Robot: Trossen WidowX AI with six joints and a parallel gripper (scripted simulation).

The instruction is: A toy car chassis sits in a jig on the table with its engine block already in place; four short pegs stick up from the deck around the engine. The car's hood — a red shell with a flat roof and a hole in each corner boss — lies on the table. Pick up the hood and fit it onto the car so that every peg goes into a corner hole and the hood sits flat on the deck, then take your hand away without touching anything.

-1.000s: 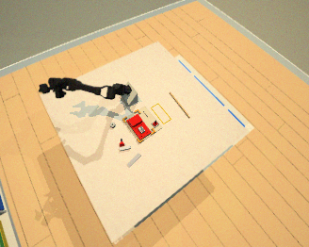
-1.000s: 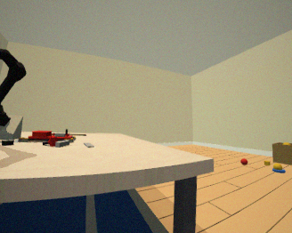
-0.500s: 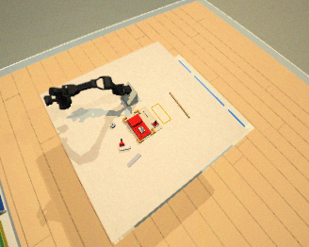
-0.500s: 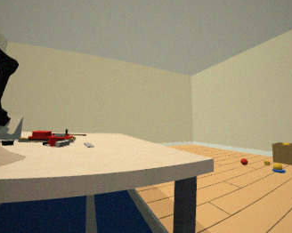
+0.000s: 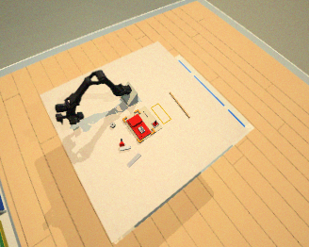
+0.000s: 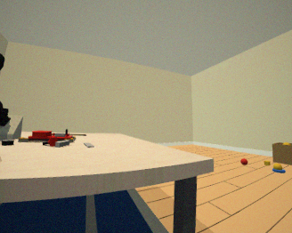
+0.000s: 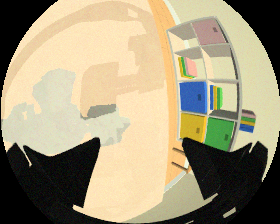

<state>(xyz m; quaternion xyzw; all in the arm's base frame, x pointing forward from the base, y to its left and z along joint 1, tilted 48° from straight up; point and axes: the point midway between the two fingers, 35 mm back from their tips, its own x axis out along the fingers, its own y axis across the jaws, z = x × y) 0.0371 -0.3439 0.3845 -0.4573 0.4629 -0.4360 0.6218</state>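
My gripper tip is now 22 cm short of the red hood, 46 cm to the right of it and 2 cm above it. From my gripper tip the other things lie so: thin wooden rod (26 cm ahead, 88 cm to the left, 6 cm below); then grey bar (48 cm ahead, 31 cm to the left, 6 cm below); then small black ring (15 cm ahead, 29 cm to the left, 5 cm below).
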